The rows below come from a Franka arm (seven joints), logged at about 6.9 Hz.
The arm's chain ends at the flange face. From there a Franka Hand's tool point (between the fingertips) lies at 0.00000 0.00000 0.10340 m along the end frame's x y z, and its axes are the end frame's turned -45 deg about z.
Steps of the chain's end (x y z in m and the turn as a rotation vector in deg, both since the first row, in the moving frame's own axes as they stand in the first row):
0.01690, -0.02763, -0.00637, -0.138, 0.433, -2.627
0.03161, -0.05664, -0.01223, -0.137, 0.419, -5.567
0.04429, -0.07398, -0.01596, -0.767, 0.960, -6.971
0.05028, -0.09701, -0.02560, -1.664, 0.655, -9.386
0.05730, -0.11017, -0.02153, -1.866, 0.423, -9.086
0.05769, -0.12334, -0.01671, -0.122, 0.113, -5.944
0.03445, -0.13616, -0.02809, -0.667, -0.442, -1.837
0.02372, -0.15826, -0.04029, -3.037, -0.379, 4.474
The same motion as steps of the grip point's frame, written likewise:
0.03188, -0.00687, -0.00637, -0.404, 0.209, -2.627
0.06280, -0.01701, -0.01223, -0.393, 0.199, -5.567
0.08401, -0.01881, -0.01598, -1.221, 0.136, -6.971
0.10311, -0.02999, -0.02565, -1.640, -0.713, -9.386
0.11682, -0.03433, -0.02159, -1.619, -1.020, -9.086
0.12801, -0.04612, -0.01671, -0.166, -0.006, -5.944
0.11923, -0.07161, -0.02810, -0.159, -0.784, -1.837
0.12419, -0.09192, -0.04044, -1.879, -2.415, 4.474

